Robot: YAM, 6 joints.
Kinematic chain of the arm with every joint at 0, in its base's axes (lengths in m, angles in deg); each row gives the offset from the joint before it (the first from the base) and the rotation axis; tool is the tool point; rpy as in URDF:
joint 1: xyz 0 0 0.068 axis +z
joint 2: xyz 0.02 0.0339 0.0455 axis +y
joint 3: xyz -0.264 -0.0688 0 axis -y
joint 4: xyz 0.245 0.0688 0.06 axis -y
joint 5: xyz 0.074 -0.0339 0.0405 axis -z
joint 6: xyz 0.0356 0 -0.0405 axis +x
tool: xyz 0 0 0 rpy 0 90 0
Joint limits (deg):
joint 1: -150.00..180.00
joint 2: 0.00..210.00
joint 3: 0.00..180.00
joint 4: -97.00..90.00
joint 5: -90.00..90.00
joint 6: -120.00..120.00
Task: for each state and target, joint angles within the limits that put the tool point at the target. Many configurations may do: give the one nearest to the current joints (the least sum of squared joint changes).
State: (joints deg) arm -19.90 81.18 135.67 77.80 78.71 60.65
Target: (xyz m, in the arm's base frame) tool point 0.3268 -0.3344 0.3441
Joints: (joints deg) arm -41.32 124.21 99.57 74.74 83.41 60.65
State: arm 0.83 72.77 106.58 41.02 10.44 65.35
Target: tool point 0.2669 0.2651 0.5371
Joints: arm 45.36 98.77 105.24 37.15 5.89 65.35
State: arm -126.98 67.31 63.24 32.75 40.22 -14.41
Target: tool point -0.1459 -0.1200 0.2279
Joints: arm -132.72 49.33 18.80 22.92 46.39 -14.41
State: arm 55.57 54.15 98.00 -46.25 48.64 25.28
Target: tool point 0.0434 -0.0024 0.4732
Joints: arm 40.59 37.80 83.32 -57.27 57.61 25.28
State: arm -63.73 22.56 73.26 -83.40 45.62 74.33
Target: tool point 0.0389 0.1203 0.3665
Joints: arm -116.94 6.51 78.69 -88.17 33.85 74.33
